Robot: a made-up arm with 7 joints. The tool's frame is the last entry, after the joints.
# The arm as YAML. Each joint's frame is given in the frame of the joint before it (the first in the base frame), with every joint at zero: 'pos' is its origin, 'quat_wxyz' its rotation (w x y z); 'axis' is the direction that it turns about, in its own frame. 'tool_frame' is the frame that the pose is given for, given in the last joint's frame.
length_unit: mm
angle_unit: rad
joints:
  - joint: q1
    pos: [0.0, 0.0, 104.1]
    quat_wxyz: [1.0, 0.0, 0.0, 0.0]
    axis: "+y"
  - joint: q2
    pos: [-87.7, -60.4, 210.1]
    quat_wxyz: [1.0, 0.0, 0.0, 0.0]
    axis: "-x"
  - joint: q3
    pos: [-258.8, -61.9, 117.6]
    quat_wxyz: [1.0, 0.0, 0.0, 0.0]
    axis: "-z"
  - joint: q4
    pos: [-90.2, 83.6, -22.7]
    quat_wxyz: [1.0, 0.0, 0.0, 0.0]
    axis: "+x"
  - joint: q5
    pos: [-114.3, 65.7, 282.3]
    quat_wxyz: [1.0, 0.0, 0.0, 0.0]
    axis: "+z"
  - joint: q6
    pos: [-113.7, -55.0, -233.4]
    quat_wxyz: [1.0, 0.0, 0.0, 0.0]
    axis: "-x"
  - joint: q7
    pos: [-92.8, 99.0, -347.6]
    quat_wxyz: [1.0, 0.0, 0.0, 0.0]
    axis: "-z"
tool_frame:
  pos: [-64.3, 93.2, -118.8]
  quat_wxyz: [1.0, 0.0, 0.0, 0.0]
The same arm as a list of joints. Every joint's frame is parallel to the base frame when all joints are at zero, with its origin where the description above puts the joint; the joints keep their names.
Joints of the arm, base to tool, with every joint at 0 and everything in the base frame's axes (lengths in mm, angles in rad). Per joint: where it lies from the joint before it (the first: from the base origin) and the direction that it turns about. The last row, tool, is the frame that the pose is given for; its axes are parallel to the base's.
q1: axis +y origin 0 0 104.1
q2: axis -x origin -87.7 -60.4 210.1
q3: axis -z origin -258.8 -61.9 117.6
q4: axis +x origin -90.2 83.6 -22.7
q5: axis +z origin -114.3 65.7 282.3
q6: axis -x origin -113.7 -55 -233.4
q7: axis -z origin -92.8 99 -347.6
tool: origin -64.3 93.2 -118.8

